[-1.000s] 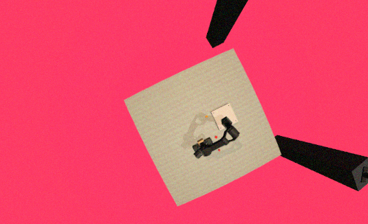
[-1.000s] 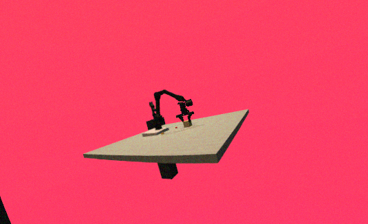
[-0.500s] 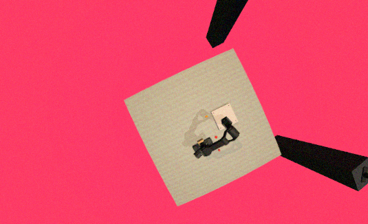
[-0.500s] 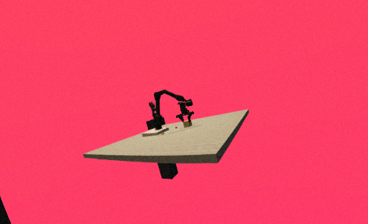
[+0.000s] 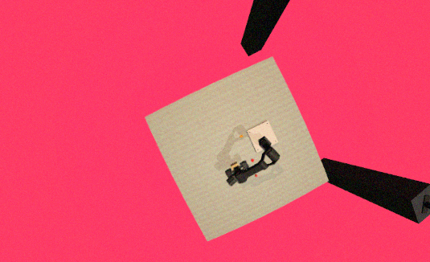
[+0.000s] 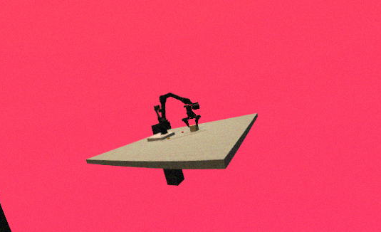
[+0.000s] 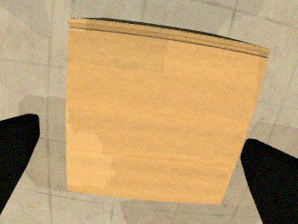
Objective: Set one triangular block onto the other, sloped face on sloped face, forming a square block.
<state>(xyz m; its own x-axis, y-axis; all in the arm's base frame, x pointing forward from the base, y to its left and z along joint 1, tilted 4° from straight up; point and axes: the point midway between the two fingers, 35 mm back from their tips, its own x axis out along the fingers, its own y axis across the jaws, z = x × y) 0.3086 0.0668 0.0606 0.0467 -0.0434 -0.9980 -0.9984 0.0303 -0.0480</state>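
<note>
The block lies right at my gripper tip. Also, from my gripper tip: orange piece (19 cm to the right, 18 cm behind, 4 cm below).
</note>
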